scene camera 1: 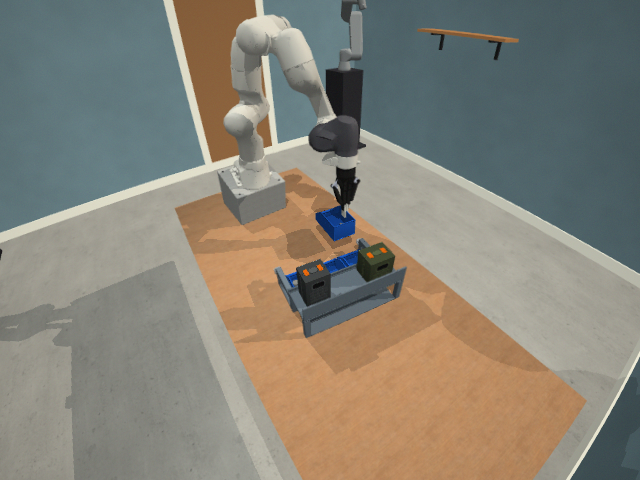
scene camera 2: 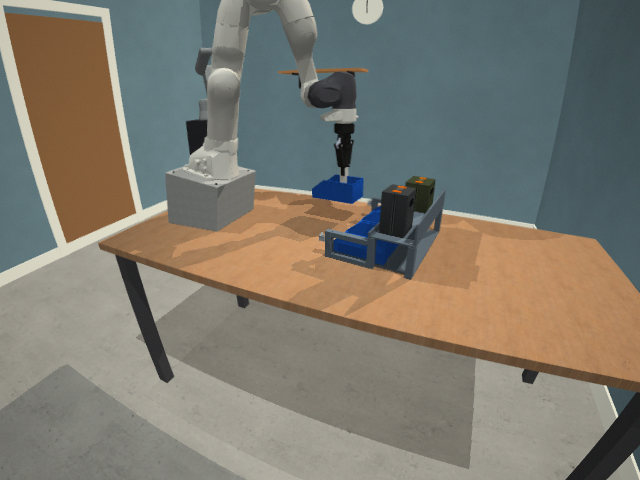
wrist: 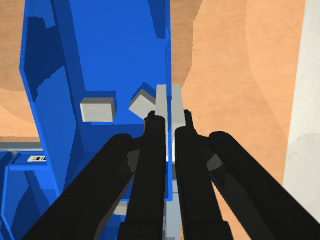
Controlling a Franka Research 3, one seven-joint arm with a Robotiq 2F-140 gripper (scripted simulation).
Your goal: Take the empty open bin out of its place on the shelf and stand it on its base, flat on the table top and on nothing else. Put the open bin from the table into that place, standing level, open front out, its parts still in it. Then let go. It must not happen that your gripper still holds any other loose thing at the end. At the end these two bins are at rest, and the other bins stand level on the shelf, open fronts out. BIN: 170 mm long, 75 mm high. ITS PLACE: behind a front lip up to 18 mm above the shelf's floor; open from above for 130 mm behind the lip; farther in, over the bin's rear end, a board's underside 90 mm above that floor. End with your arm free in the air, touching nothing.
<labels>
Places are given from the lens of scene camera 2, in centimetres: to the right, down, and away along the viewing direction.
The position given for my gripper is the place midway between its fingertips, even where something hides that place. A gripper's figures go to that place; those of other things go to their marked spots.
my gripper (scene camera 2: 343, 183): 9, -22, 126
green box (scene camera 2: 425, 187): 34, -17, 99
black box (scene camera 2: 397, 202): 20, -10, 82
The marked spots on the green box and the black box are 22 cm apart.
</labels>
